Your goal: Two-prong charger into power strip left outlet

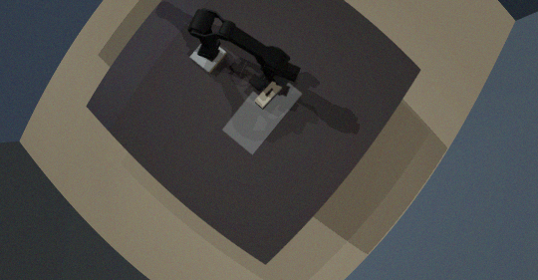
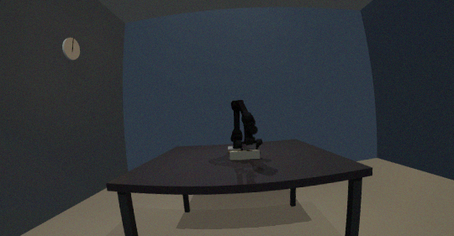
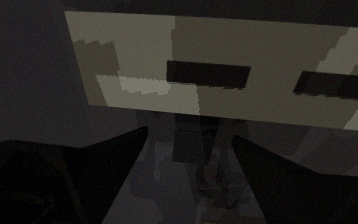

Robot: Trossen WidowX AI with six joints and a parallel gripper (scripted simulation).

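Now: the two-prong charger 3 cm ahead of my gripper tip, 1 cm to the right of it and 1 cm above it.
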